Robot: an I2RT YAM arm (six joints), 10 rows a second.
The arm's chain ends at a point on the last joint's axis. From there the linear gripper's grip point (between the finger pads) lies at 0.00 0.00 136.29 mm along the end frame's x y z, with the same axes.
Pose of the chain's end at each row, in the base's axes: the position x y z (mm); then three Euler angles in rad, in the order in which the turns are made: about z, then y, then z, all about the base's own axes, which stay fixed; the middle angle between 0 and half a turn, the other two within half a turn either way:
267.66 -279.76 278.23 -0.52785 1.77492 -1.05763
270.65 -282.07 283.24 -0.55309 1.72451 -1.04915
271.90 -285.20 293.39 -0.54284 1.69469 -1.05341
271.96 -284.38 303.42 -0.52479 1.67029 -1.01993
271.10 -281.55 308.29 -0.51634 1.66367 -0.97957
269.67 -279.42 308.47 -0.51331 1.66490 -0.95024
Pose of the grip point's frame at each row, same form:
333.18 -396.03 250.60 -0.52785 1.77492 -1.05763
337.76 -398.84 262.37 -0.55309 1.72451 -1.04915
338.79 -402.74 276.55 -0.54284 1.69469 -1.05341
342.94 -399.93 289.88 -0.52479 1.67029 -1.01993
346.74 -394.22 295.65 -0.51634 1.66367 -0.97957
348.57 -389.81 295.66 -0.51331 1.66490 -0.95024

